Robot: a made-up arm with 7 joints.
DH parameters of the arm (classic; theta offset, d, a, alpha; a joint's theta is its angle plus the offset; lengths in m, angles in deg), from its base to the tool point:
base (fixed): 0 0 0 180
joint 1: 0 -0.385 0 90
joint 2: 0 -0.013 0 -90
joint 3: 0 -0.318 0 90
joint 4: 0 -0.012 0 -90
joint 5: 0 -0.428 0 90
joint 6: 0 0 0 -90
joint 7: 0 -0.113 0 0
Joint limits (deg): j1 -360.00..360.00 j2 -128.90..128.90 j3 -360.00..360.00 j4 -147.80..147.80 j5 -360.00..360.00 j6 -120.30..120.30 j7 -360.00..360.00
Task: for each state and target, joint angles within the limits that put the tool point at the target. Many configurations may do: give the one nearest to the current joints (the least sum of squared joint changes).
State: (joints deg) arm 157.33 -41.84 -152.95 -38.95 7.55 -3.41 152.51
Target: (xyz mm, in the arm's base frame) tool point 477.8 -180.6 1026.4
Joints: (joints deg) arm 200.56 -61.30 -180.49 -35.57 7.27 -1.69 152.51
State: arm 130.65 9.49 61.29 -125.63 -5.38 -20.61 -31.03
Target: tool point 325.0 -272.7 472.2
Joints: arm 150.17 23.27 69.67 -118.87 -4.48 -23.23 -31.03
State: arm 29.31 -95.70 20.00 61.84 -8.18 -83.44 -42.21
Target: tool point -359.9 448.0 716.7
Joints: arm 55.56 -95.25 1.91 74.66 -2.89 -89.66 -42.21
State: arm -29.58 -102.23 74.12 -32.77 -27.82 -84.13 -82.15
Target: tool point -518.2 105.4 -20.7
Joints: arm -24.48 -113.96 68.59 -44.48 -28.09 -88.38 -82.15
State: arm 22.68 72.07 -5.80 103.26 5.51 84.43 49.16
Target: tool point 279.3 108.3 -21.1
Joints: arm 8.19 83.76 -22.28 89.27 2.00 74.02 49.16
